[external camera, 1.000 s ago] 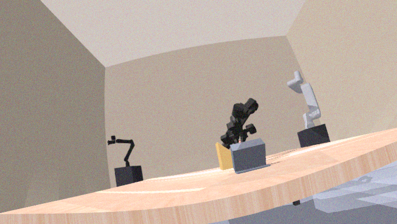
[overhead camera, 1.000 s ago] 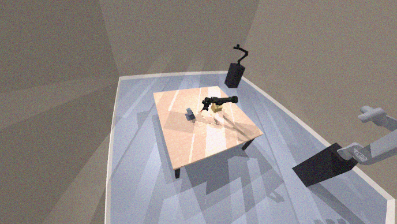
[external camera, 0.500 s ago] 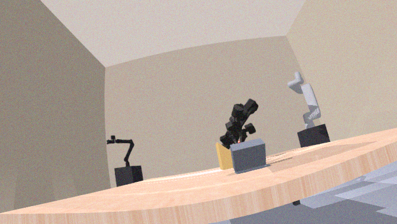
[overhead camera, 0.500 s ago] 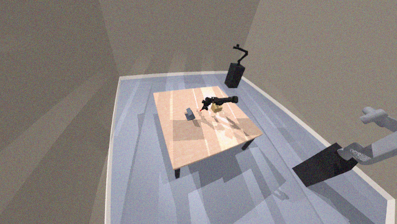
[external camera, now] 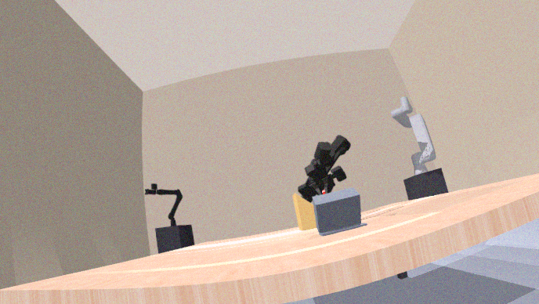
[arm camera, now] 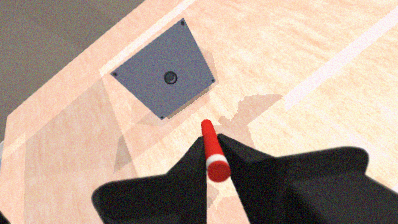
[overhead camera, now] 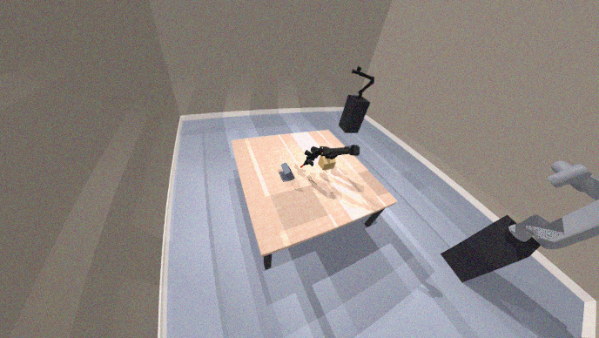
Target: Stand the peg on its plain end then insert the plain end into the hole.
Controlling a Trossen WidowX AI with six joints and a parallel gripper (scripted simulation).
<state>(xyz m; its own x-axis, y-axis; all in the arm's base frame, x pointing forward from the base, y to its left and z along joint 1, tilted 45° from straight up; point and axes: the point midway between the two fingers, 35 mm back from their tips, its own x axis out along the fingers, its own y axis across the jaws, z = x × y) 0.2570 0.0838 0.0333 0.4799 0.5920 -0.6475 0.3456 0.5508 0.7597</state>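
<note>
Now: the sloped panel 15 cm ahead of my gripper tip, 5 cm below it and 2 cm to the left of it. Round my gripper tip: red peg: 1 cm behind, 1 cm above.
</note>
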